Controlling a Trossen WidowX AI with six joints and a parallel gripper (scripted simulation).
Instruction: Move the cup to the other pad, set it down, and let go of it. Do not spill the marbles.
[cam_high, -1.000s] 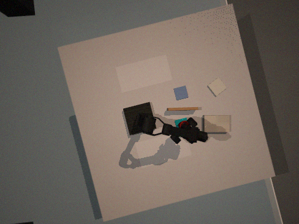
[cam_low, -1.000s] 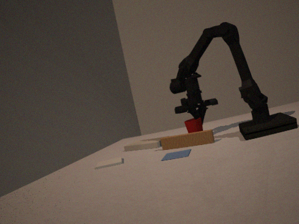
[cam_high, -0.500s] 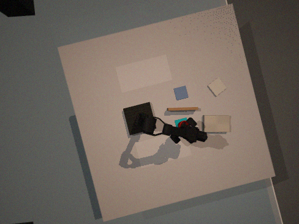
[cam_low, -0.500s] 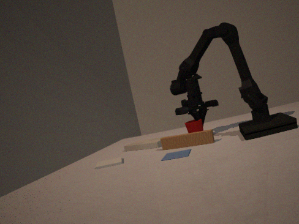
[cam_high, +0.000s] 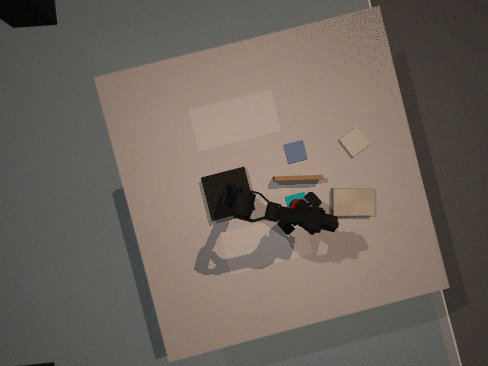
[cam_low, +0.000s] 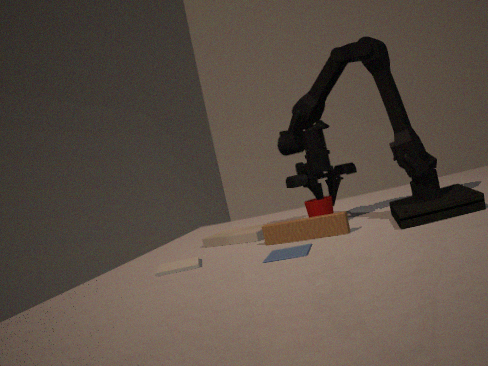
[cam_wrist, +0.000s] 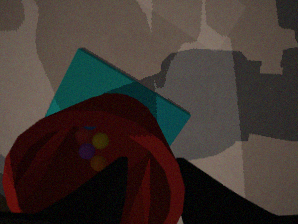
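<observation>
The red cup is 2 cm ahead of my gripper tip, 1 cm to the left of it and 1 cm below it. The rest, counted from my gripper tip: teal pad 5 cm below, 2 cm to the left, 2 cm ahead; blue pad 25 cm to the left, 5 cm below, 4 cm ahead; long wooden block 14 cm to the left, 3 cm below, 3 cm ahead.
</observation>
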